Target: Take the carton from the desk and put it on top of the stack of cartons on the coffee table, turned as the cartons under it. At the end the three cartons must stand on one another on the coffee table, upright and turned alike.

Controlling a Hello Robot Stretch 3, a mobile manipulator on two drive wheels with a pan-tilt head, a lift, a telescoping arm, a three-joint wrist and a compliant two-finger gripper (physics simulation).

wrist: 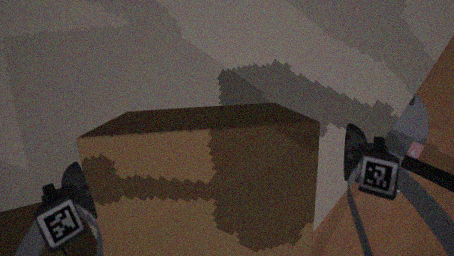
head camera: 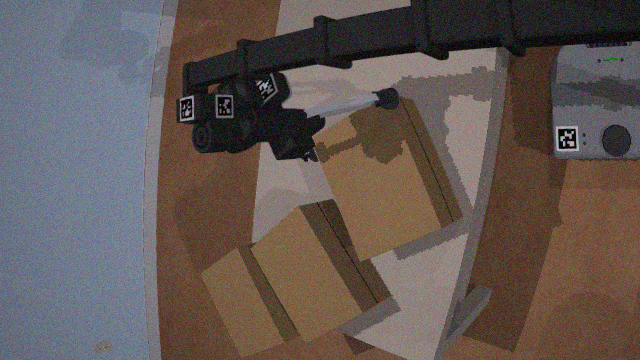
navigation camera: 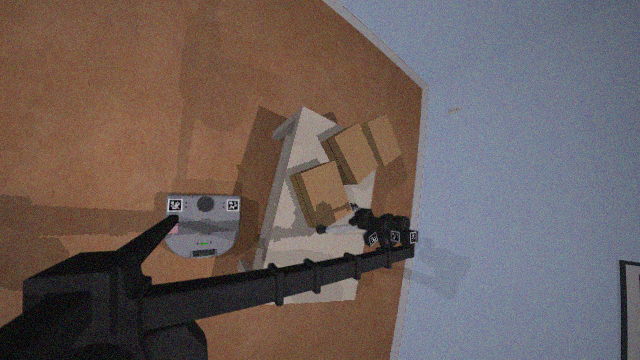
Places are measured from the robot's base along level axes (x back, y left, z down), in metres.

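Pixels of known places: gripper, fingertip midpoint: (wrist: 218,163) (head camera: 354,126) (navigation camera: 334,217); robot's base at its link origin: (head camera: 614,138) (navigation camera: 205,203).
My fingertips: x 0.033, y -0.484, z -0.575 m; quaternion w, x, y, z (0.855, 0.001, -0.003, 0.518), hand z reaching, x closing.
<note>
Ahead of a thing's pixels: the offset from my fingertips to its top centre. Level surfaces: height alone.
A brown carton @(dz +0.005, dx -0.097, dy +0.029 m) (head camera: 385,200) (navigation camera: 322,187) (wrist: 150,225) stands on a white table @(dz +0.125 m) (head camera: 415,292) (navigation camera: 310,130) (wrist: 90,85). A thin dark line runs along its side. My gripper (head camera: 350,127) (navigation camera: 337,217) (wrist: 218,163) is open at one end of this carton and casts a shadow on its top. In the wrist view the left fingertip is close to the carton's left side, and a gap shows at the right fingertip. A second carton @(dz +0.005, dx -0.300, dy -0.144 m) (head camera: 305,275) (navigation camera: 354,150) stands beside it, partly covering a third carton @(dz +0.005, dx -0.404, dy -0.349 m) (head camera: 245,305) (navigation camera: 385,137). What supports the third is hidden.
My arm (head camera: 375,37) (navigation camera: 320,274) reaches across the table. My grey base (head camera: 590,112) (navigation camera: 227,217) (wrist: 414,117) stands on the brown floor @(dz +0.575 m) (head camera: 600,250) (navigation camera: 100,100). A pale blue wall (head camera: 75,200) (navigation camera: 525,150) rises beyond the table.
</note>
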